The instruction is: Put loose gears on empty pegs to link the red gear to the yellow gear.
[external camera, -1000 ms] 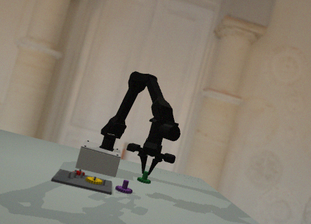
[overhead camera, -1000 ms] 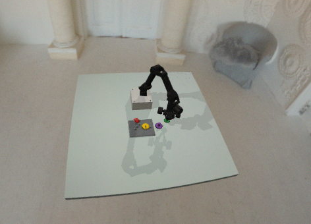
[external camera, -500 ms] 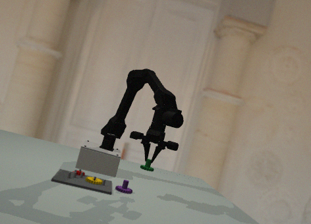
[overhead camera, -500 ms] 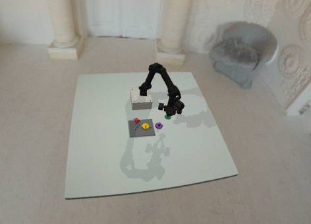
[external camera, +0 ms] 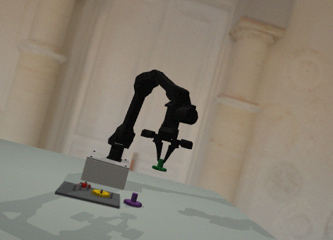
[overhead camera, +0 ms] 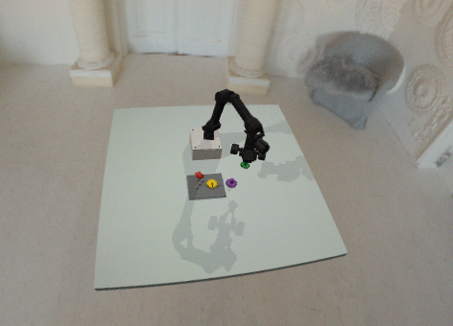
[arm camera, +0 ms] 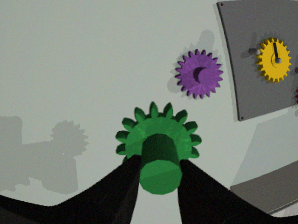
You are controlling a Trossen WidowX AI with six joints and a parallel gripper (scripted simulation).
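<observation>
My gripper tip is 2 cm past the red gear, 25 cm to the left of it and 15 cm above it. The rest, counted from my gripper tip: green gear (1 cm below); then yellow gear (4 cm ahead, 18 cm to the right, 15 cm below); then purple gear (2 cm ahead, 6 cm to the right, 15 cm below).
</observation>
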